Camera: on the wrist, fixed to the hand. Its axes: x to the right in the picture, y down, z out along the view.
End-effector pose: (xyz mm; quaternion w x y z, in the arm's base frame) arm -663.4 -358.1 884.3 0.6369 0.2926 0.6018 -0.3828
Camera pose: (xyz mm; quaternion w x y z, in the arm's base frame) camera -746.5 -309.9 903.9 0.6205 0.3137 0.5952 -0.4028
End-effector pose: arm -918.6 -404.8 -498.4 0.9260 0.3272 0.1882 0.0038
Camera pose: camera -975.9 -393.6 -577.2 0.9133 0.3565 0.1970 -0.0039
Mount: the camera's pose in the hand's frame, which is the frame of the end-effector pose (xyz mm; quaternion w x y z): -24.5 -45.7 -83.2 0.9994 0.0328 0.0079 -0.0044
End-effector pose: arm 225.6 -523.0 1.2 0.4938 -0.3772 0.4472 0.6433
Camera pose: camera 279.3 -604.0 -11.6 0.5052 -0.3678 0.4703 0.6231
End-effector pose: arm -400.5 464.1 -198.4 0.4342 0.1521 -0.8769 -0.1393
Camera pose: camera -312.8 422.5 -184.6 0.4353 0.1712 -0.8769 -0.1112
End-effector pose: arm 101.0 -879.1 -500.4 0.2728 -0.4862 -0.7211 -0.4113
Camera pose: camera 67.4 -970.8 -492.2 0.2925 -0.4706 -0.7342 -0.3925
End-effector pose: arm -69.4 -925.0 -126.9 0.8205 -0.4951 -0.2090 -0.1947
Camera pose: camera -101.5 -1016.4 -141.8 0.8371 -0.4655 -0.2110 -0.1953
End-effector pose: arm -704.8 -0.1 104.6 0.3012 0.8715 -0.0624 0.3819
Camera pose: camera -758.7 81.6 109.4 0.2746 0.8781 -0.0436 0.3893
